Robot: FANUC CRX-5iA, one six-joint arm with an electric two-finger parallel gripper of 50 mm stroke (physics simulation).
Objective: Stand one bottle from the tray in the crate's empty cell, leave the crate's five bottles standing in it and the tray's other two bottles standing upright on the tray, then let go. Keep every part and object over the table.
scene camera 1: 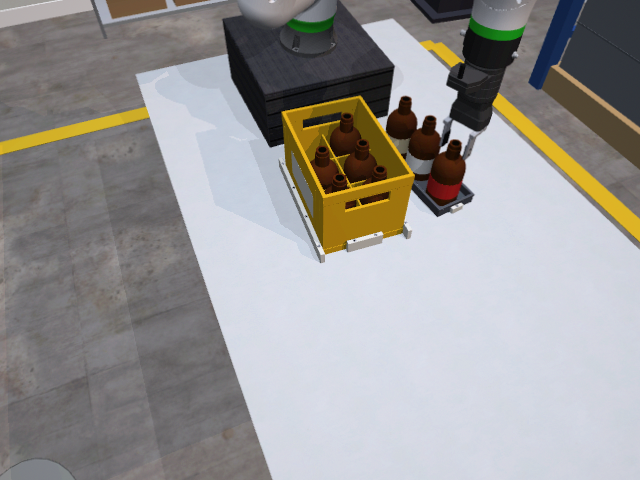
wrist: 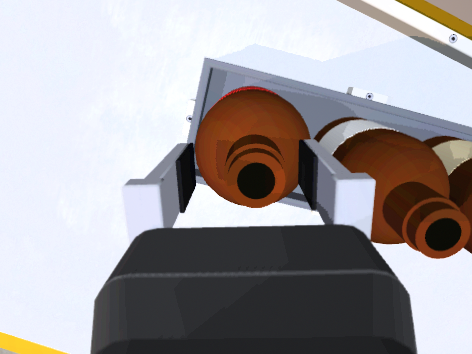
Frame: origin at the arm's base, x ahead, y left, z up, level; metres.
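Seen in the pictures: gripper, fingertip midpoint: (scene camera 1: 454,150) (wrist: 246,163); arm's base, link origin: (scene camera 1: 308,41).
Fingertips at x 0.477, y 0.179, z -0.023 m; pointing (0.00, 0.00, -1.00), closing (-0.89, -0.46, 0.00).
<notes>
Pixels of each thing's top centre, then the offset from my fingertips to it. Level surfaces: height alone.
- yellow crate, top centre: (scene camera 1: 343,141) dz +0.031, dx -0.062, dy -0.227 m
- dark grey tray, top centre: (wrist: 352,161) (scene camera 1: 420,165) dz -0.119, dx -0.093, dy -0.013 m
- red-labelled bottle, top centre: (wrist: 256,181) (scene camera 1: 455,143) dz +0.015, dx -0.006, dy +0.002 m
- white-labelled bottle, top centre: (wrist: 443,234) (scene camera 1: 430,118) dz +0.015, dx -0.096, dy -0.012 m
- cream-labelled bottle, top centre: (scene camera 1: 406,99) dz +0.015, dx -0.179, dy -0.034 m
- white table, surface height: dz -0.145 m
The yellow crate (scene camera 1: 367,219) holds five brown bottles; its back left cell is empty. Three brown bottles stand upright in a row on the dark grey tray (scene camera 1: 467,197) (wrist: 320,102), right of the crate: a red-labelled bottle (scene camera 1: 446,173) (wrist: 250,120) at the near end, a white-labelled bottle (scene camera 1: 423,149) (wrist: 400,160) in the middle, and a cream-labelled bottle (scene camera 1: 401,124) (wrist: 457,155) at the far end. My gripper (scene camera 1: 456,150) (wrist: 246,163) is open and empty, close to the red-labelled bottle's neck. In the wrist view the neck appears between the fingers; their exact depth is unclear.
White locating strips (scene camera 1: 364,241) sit on the table around the crate's base. The black robot pedestal (scene camera 1: 310,77) stands behind the crate. The white-labelled bottle is close beside my right finger in the wrist view. The white table (scene camera 1: 413,335) extends toward the scene camera.
</notes>
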